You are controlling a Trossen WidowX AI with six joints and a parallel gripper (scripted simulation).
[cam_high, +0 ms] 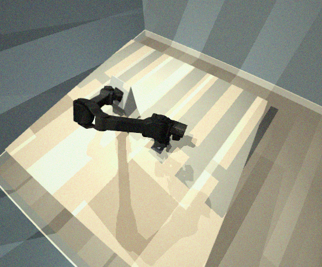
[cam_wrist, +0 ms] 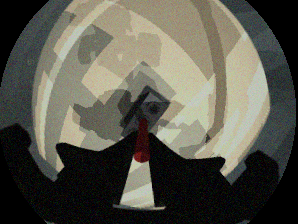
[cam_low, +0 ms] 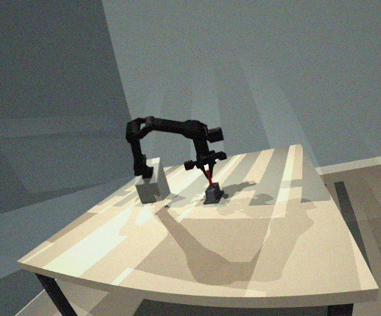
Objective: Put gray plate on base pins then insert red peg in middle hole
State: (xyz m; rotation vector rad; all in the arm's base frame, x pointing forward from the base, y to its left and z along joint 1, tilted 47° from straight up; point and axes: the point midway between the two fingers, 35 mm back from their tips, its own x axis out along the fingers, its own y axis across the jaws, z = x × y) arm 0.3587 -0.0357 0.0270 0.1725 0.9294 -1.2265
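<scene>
My gripper tip is now right at the red peg. Round my gripper tip: dark base 90 mm below; gray plate 50 mm below.
</scene>
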